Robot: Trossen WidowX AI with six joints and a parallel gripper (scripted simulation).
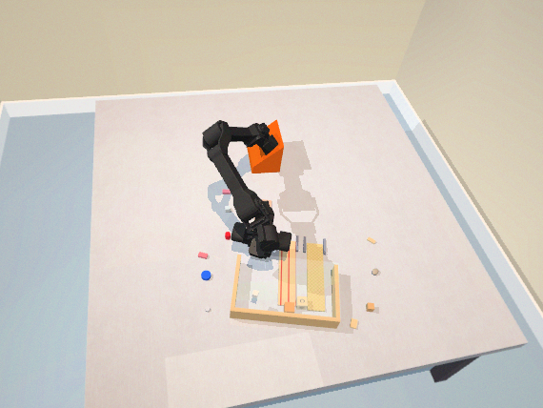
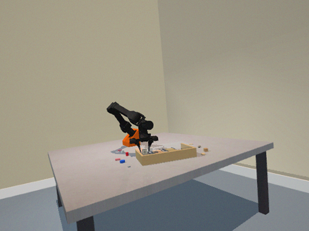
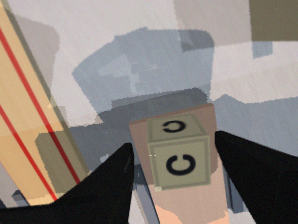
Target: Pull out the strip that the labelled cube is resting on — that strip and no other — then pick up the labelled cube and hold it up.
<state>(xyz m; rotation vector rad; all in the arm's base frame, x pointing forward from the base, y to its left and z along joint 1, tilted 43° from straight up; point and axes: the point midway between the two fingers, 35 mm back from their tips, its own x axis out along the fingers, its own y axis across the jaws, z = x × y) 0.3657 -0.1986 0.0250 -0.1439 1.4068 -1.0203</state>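
The peach strip is 100 mm behind my gripper tip, 40 mm to the left of it and 10 mm below it. Also, from my gripper tip: red cylinder 90 mm behind, 80 mm to the right; blue disc 190 mm to the right, 30 mm ahead, 10 mm below.
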